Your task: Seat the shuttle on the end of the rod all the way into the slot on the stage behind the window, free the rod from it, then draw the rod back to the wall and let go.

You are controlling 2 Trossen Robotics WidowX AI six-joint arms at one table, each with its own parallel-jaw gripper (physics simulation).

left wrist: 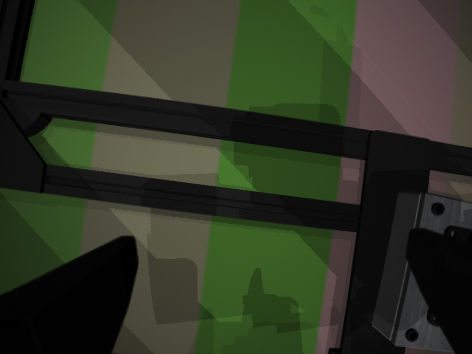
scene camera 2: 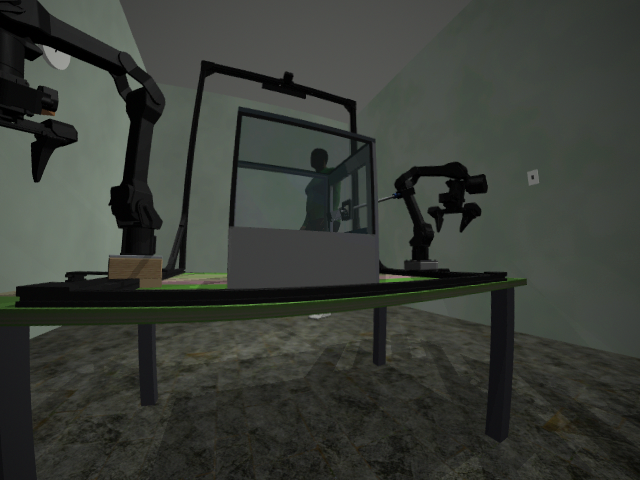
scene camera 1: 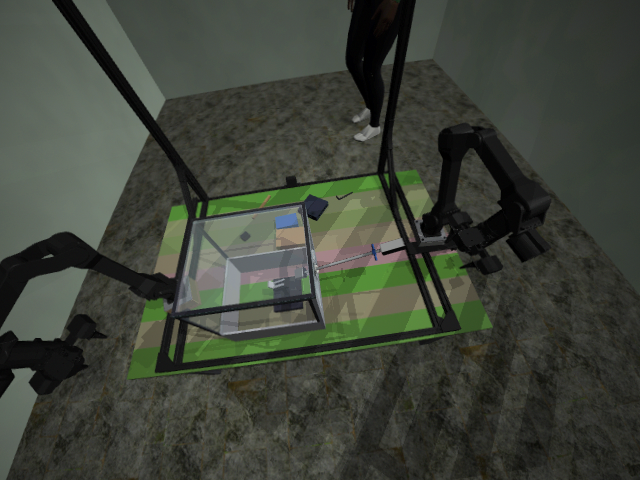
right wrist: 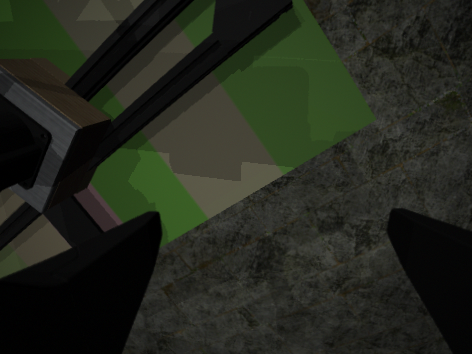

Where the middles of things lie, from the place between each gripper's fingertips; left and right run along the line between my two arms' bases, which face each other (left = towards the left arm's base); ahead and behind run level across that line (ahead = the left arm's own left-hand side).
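From my right hand, the glass-walled box [scene camera 2: 303,212] is 510 mm to the left, and it's 90 mm behind that hand.
Taking my left hand instead, the box is 10 mm above it, 570 mm to the right of it and 70 mm behind it.
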